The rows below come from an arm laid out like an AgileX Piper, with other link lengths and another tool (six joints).
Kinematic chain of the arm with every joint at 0, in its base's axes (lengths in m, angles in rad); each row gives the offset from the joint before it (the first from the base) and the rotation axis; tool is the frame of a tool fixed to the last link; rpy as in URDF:
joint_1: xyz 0 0 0.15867 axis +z
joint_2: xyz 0 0 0 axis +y
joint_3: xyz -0.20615 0 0.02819 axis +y
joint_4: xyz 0.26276 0 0.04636 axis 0.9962 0 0.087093
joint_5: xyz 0 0 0 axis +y
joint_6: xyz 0.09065 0 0.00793 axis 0.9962 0 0.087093
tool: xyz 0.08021 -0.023 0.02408 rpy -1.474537 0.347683 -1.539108
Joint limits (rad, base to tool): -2.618..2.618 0..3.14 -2.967..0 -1.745..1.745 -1.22..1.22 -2.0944..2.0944
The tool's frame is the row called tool.
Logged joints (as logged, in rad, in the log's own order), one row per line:
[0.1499 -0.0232 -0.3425 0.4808 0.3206 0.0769]
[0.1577 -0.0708 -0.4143 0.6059 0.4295 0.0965]
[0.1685 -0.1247 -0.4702 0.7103 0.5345 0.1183]
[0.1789 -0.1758 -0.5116 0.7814 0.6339 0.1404]
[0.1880 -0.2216 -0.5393 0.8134 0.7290 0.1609]
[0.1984 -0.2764 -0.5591 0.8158 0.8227 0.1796]
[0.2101 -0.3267 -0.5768 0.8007 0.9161 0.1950]
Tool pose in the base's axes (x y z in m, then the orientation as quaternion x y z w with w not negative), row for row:
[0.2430 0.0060 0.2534 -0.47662 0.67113 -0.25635 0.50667]
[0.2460 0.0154 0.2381 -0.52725 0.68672 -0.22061 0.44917]
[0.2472 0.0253 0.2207 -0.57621 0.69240 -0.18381 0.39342]
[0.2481 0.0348 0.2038 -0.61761 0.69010 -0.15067 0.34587]
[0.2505 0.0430 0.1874 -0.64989 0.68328 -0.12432 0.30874]
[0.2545 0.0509 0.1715 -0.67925 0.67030 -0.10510 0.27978]
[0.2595 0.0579 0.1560 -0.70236 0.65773 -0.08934 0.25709]
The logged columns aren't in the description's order. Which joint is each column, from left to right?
Columns, left to right: joint_4, joint_6, joint_3, joint_5, joint_2, joint_1.
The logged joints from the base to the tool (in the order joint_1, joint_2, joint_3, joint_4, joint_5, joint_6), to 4 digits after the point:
[0.0769 0.3206 -0.3425 0.1499 0.4808 -0.0232]
[0.0965 0.4295 -0.4143 0.1577 0.6059 -0.0708]
[0.1183 0.5345 -0.4702 0.1685 0.7103 -0.1247]
[0.1404 0.6339 -0.5116 0.1789 0.7814 -0.1758]
[0.1609 0.7290 -0.5393 0.1880 0.8134 -0.2216]
[0.1796 0.8227 -0.5591 0.1984 0.8158 -0.2764]
[0.1950 0.9161 -0.5768 0.2101 0.8007 -0.3267]

